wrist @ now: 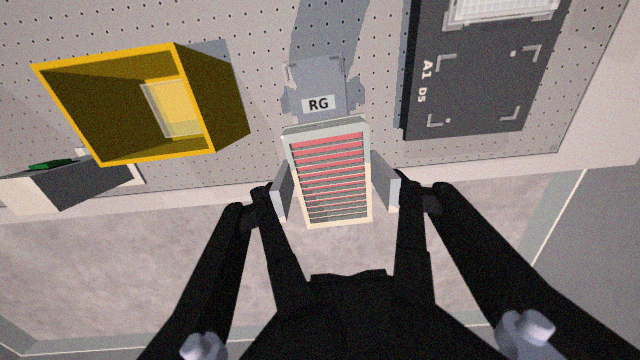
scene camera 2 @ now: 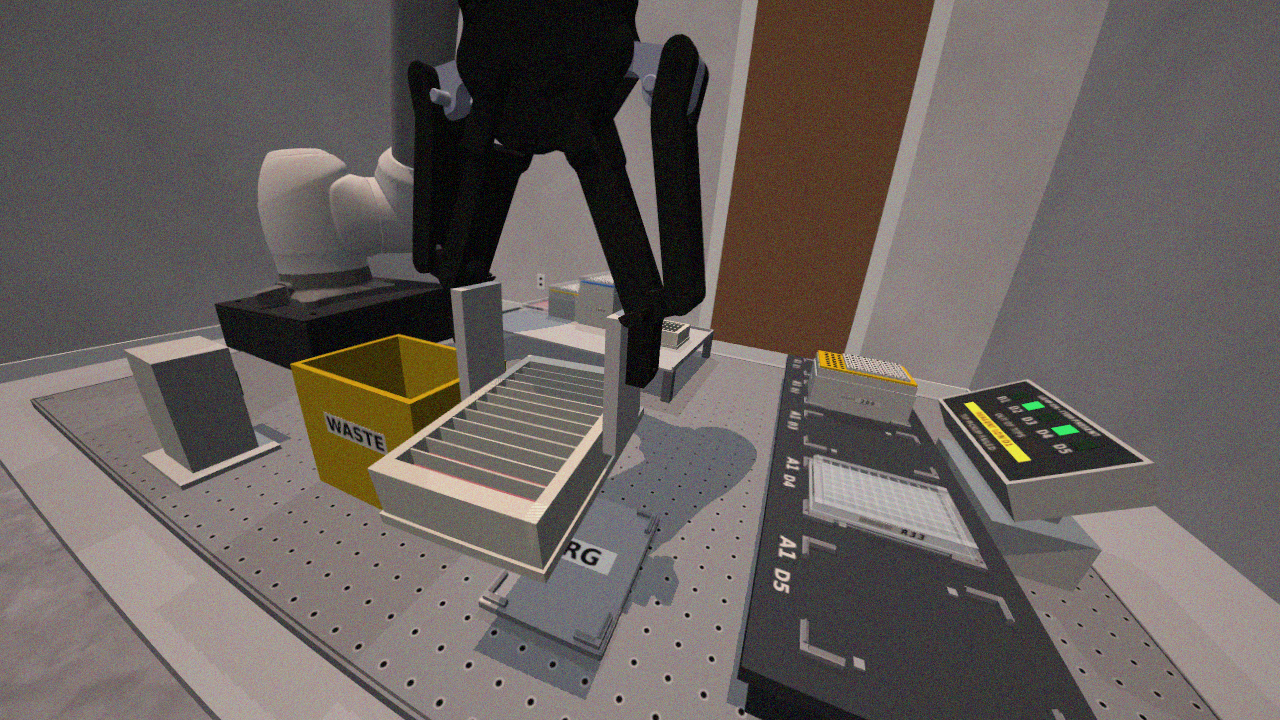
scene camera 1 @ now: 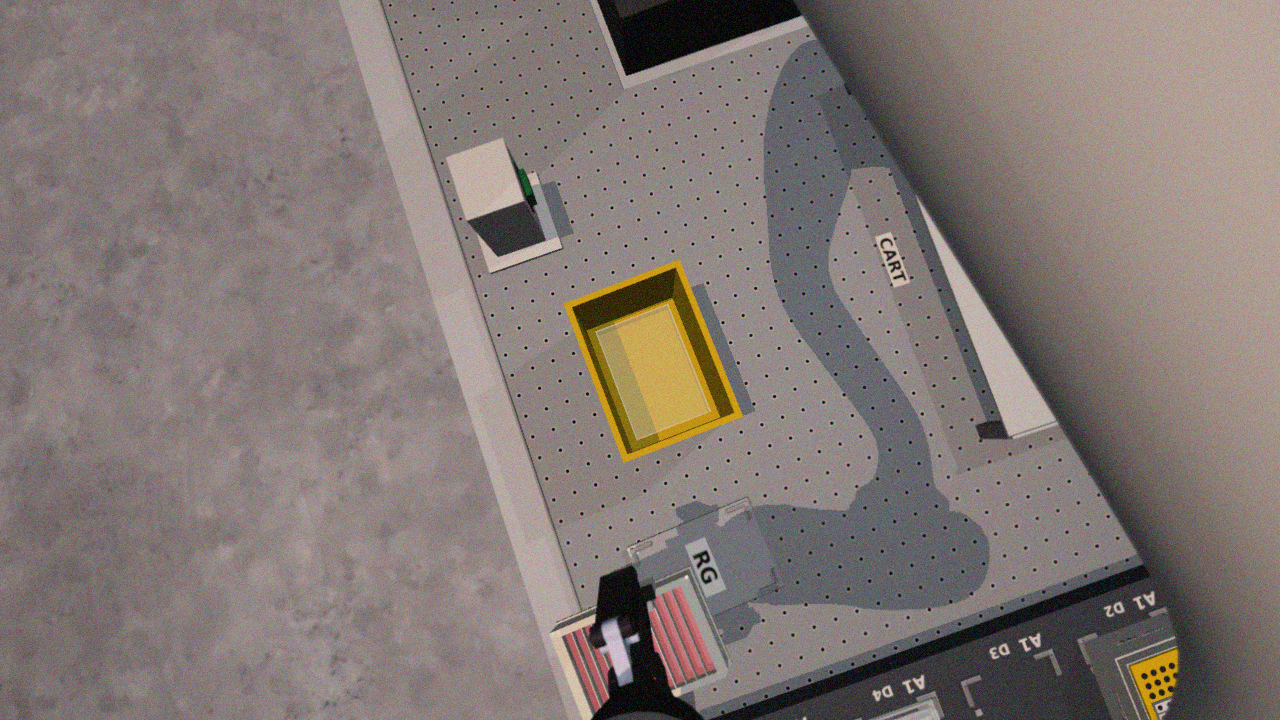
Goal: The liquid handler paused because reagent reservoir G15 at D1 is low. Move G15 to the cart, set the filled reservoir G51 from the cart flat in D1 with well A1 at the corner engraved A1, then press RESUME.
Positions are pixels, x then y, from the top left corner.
Scene:
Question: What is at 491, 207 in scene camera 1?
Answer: A grey block.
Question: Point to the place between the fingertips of my gripper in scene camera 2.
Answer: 547, 417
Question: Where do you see a grey block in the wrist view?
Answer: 53, 186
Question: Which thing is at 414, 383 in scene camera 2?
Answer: A yellow waste bin.

